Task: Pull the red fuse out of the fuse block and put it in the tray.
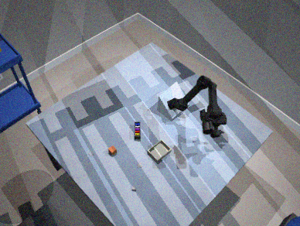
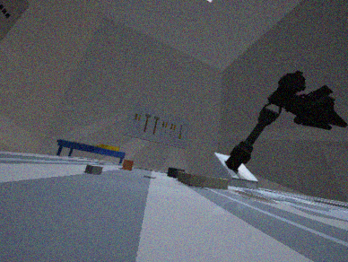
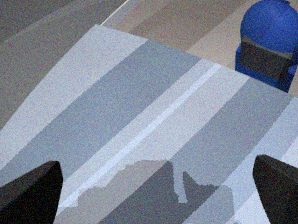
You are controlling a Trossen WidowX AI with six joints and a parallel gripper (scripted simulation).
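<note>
The red fuse lies 400 mm ahead of my gripper tip, 390 mm to the right of it and 210 mm below it. Round my gripper tip: yellow fuse 410 mm ahead, 380 mm to the right, 210 mm below; then tray 360 mm ahead, 230 mm below, 190 mm to the right; then purple fuse 410 mm to the right, 390 mm ahead, 210 mm below.
</note>
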